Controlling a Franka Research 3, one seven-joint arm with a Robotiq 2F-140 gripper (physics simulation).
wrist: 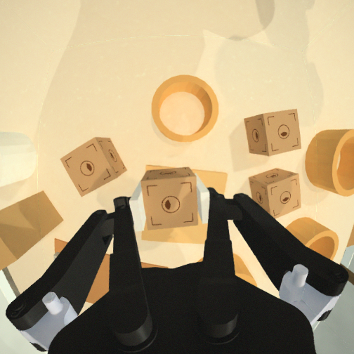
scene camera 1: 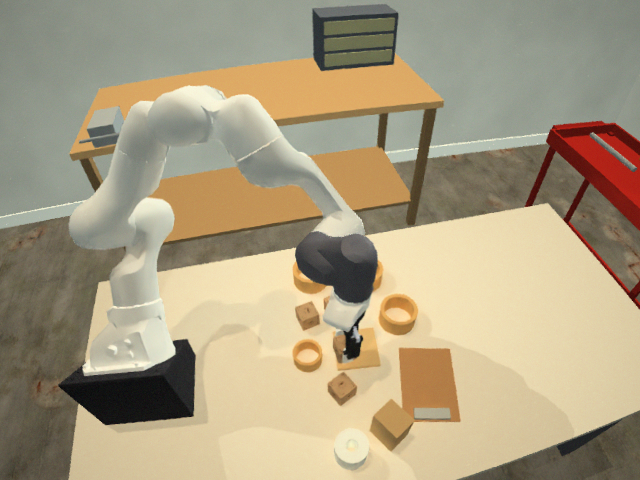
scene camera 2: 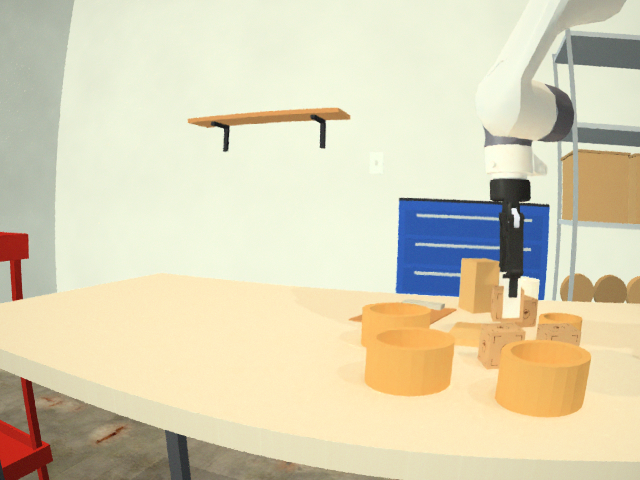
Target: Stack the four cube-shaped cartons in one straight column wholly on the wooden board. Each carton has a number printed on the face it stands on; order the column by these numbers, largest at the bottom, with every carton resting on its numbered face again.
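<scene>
My gripper (scene camera 1: 346, 348) (scene camera 2: 510, 305) (wrist: 169, 187) is shut on a brown carton (scene camera 1: 338, 347) (scene camera 2: 496, 303) (wrist: 170, 205), held upright over the wooden board (scene camera 1: 369, 356) (scene camera 2: 466, 334) (wrist: 215, 180). Whether its underside touches the board is hidden. A second carton (scene camera 1: 342, 388) (scene camera 2: 529, 312) (wrist: 86, 167) stands on the table in front of the board. A third carton (scene camera 1: 307, 315) (scene camera 2: 559, 334) (wrist: 282, 132) and a fourth carton (scene camera 1: 327, 303) (scene camera 2: 504, 346) (wrist: 280, 196) stand behind it, the fourth partly hidden by the arm in scene camera 1. No printed numbers show; visible faces carry round marks.
A small orange ring (scene camera 1: 295, 356) (wrist: 157, 107) stands left of the board. Larger rings (scene camera 1: 398, 327) (scene camera 2: 408, 372) (scene camera 2: 542, 390) stand right and behind. A tan box (scene camera 1: 392, 423) (scene camera 2: 478, 286), a white roll (scene camera 1: 351, 454) and a brown clipboard (scene camera 1: 426, 379) lie towards the front.
</scene>
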